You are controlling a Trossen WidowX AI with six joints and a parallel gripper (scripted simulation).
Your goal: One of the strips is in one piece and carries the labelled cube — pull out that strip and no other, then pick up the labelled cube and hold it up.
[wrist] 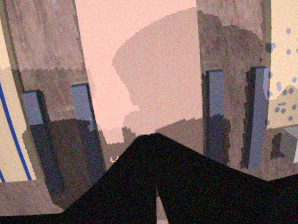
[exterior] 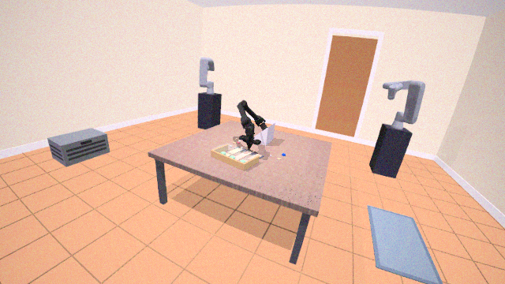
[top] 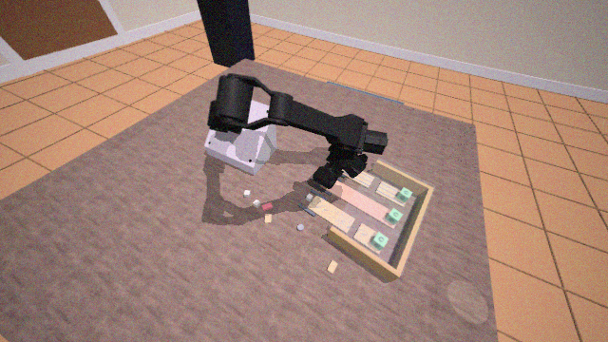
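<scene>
My gripper tip is now 30 mm short of the tan strip, 110 mm to the left of it and 30 mm above it. Round my gripper tip: tan chip (90 mm ahead, 250 mm to the right, 30 mm below); then blue disc (130 mm behind, 270 mm to the left, 30 mm below).
</scene>
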